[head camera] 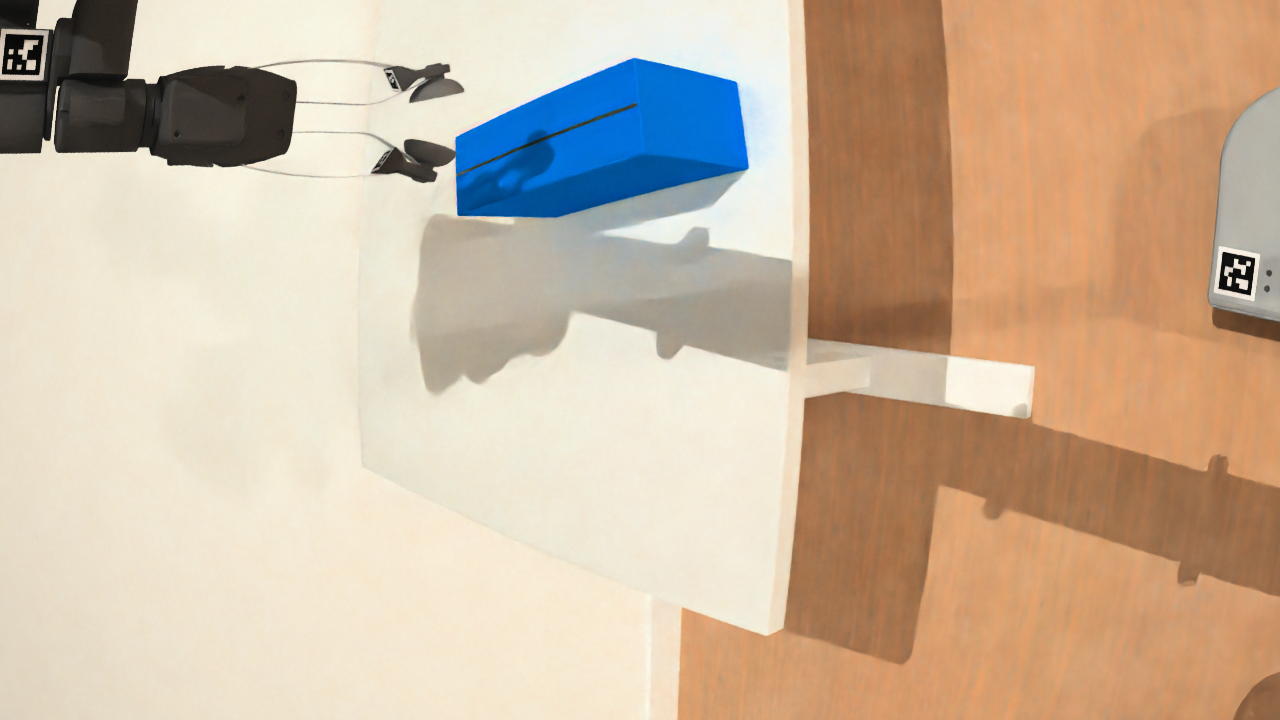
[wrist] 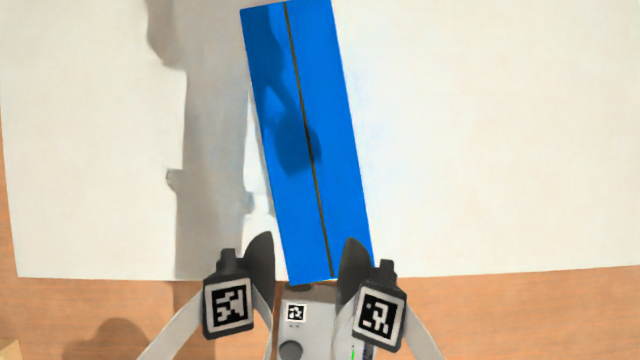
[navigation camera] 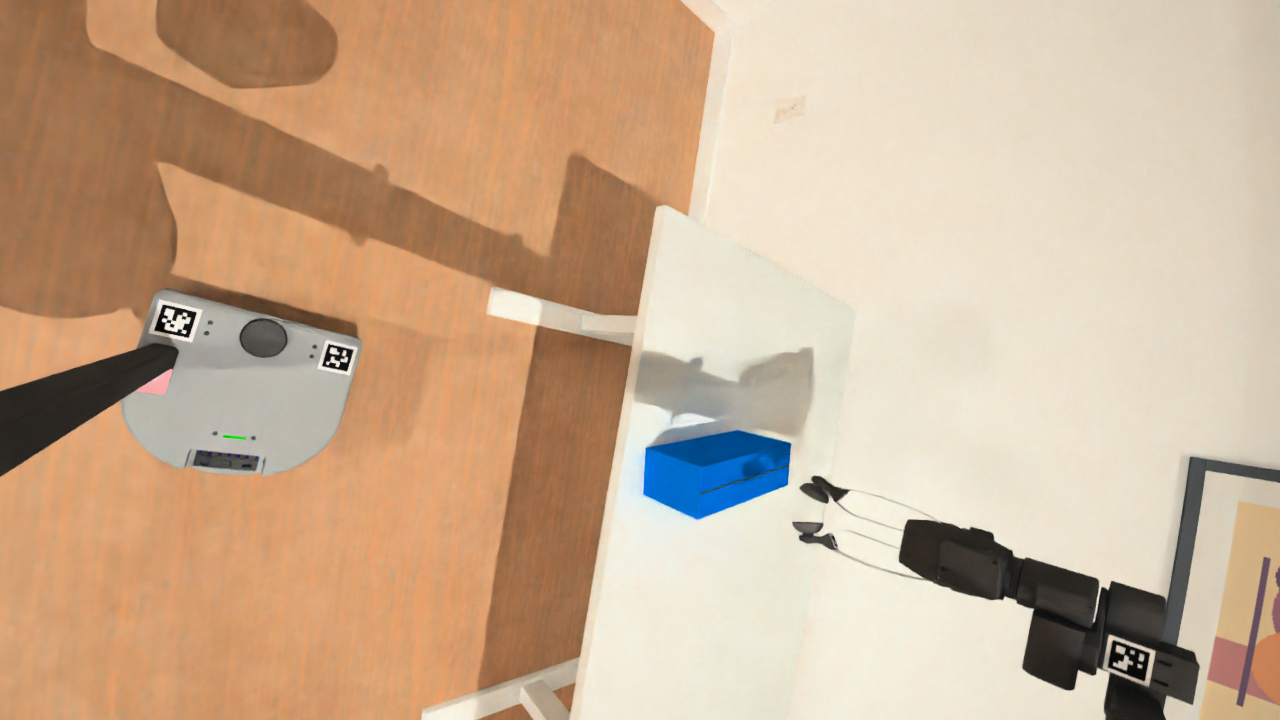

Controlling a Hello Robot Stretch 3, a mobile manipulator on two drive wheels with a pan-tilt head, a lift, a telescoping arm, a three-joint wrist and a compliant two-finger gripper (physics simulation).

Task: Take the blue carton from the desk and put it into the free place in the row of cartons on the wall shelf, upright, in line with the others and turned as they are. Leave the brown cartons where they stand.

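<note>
The blue carton (head camera: 599, 143) (navigation camera: 716, 474) (wrist: 307, 140) rests on the white desk (head camera: 581, 447) (navigation camera: 707, 626) (wrist: 475, 150). Its long, narrow top face has a dark seam and lies slightly askew to the desk edge. My gripper (head camera: 450, 120) (navigation camera: 801, 507) (wrist: 307, 261) is open, with nothing between its fingers, above the desk. In the wrist view one finger overlaps the carton's lower end and the other is left of it. In the head and navigation views the fingertips are just off the carton's wall-side end. The wall shelf and its row of cartons do not show.
The grey robot base (head camera: 1253, 205) (navigation camera: 259, 402) (wrist: 320, 300) stands on the wooden floor beyond the desk's front edge. A white desk foot (head camera: 989, 385) (navigation camera: 537, 311) sticks out over the floor. A framed picture (navigation camera: 1253, 537) hangs on the wall near the arm. Arm shadows cross the desk.
</note>
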